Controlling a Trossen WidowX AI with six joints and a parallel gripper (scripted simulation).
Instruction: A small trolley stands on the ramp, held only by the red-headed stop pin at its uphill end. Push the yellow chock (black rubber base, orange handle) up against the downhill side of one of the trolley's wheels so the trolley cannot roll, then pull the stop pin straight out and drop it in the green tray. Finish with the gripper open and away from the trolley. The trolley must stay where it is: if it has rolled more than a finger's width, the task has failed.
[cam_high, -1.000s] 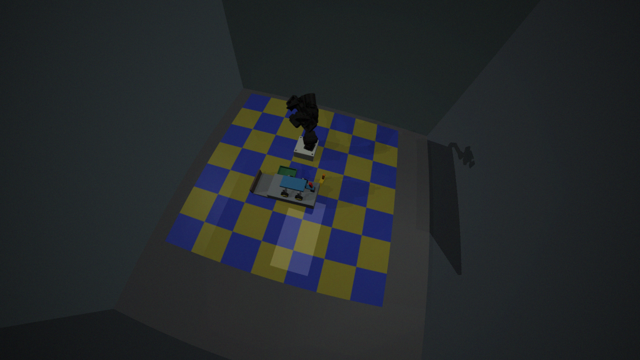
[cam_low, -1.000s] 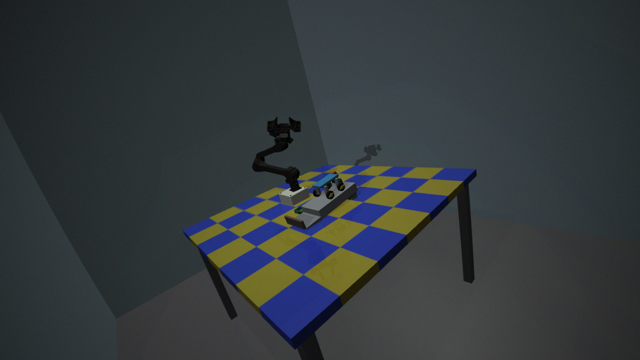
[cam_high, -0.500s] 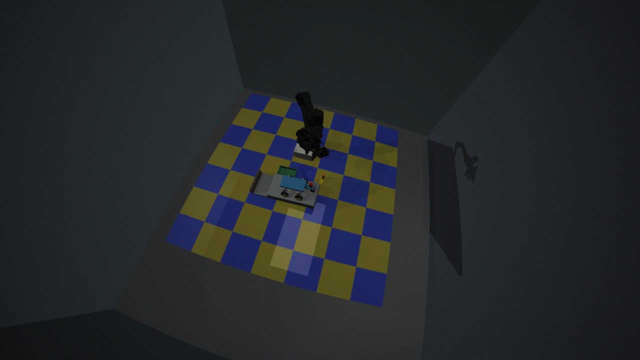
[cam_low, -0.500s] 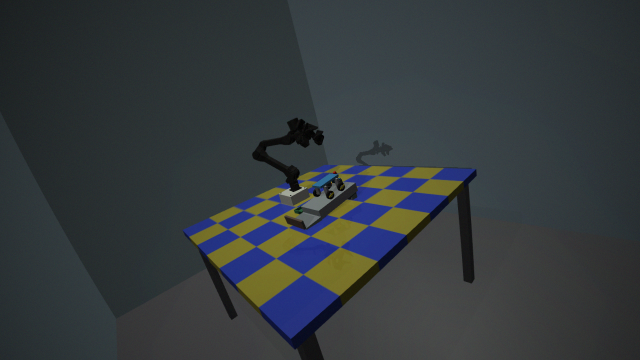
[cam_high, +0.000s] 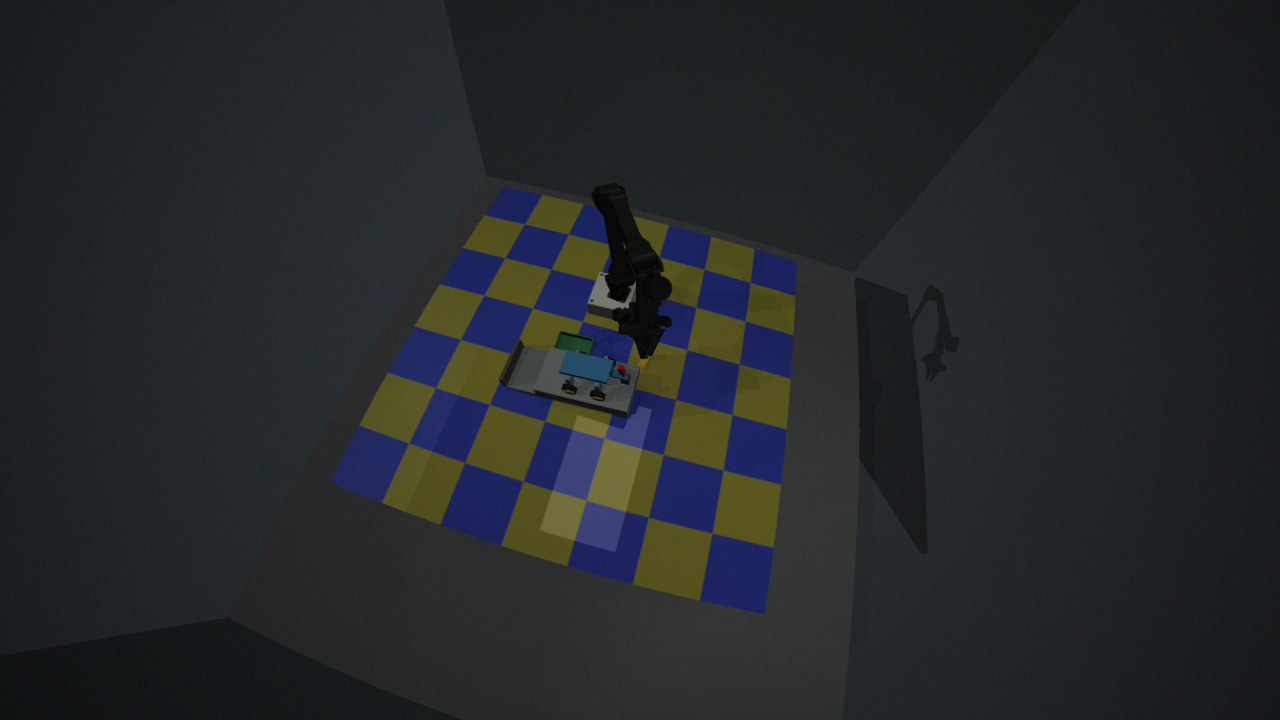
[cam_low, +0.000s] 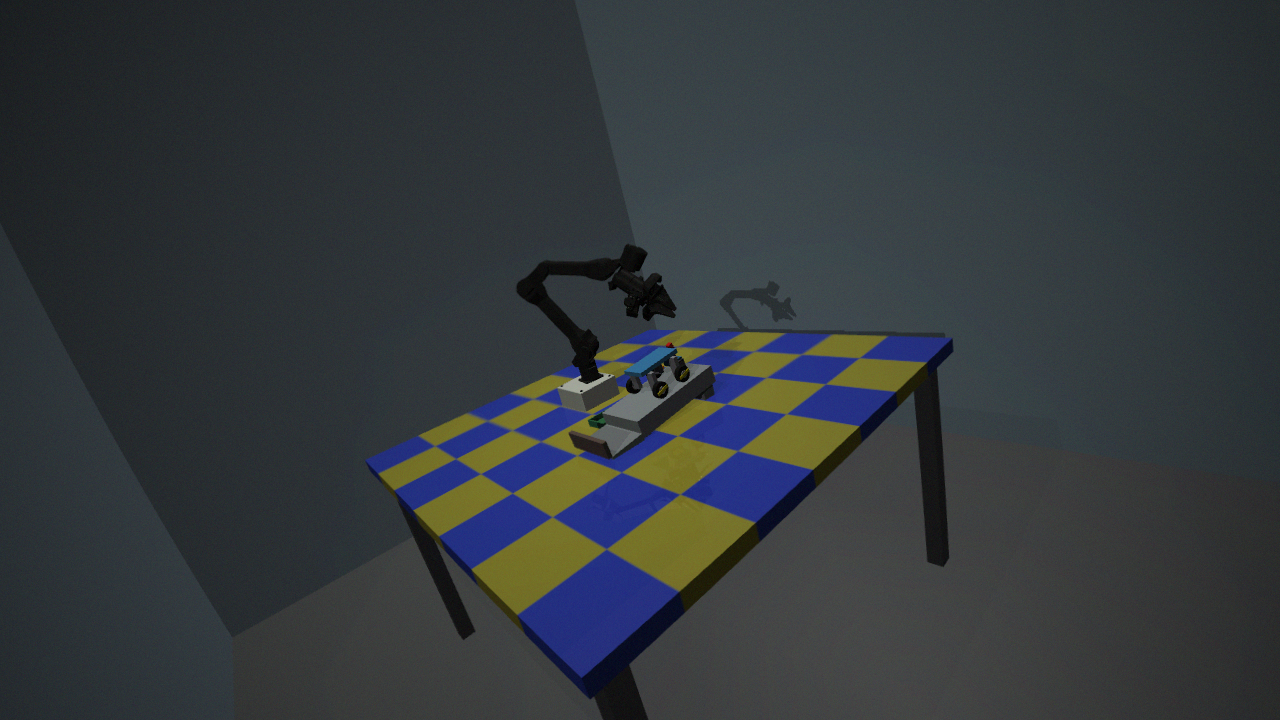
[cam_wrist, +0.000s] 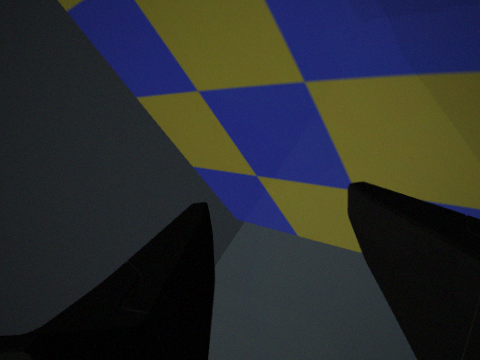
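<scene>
Right now my gripper tip is 22 cm above the yellow chock, 10 cm past it and 2 cm to the left of it. Round my gripper tip: grey ramp 19 cm below, 15 cm to the right, 5 cm ahead; then blue trolley 14 cm to the right, 13 cm below, 5 cm ahead; then red-headed stop pin 11 cm below, 5 cm to the right, 2 cm ahead.
</scene>
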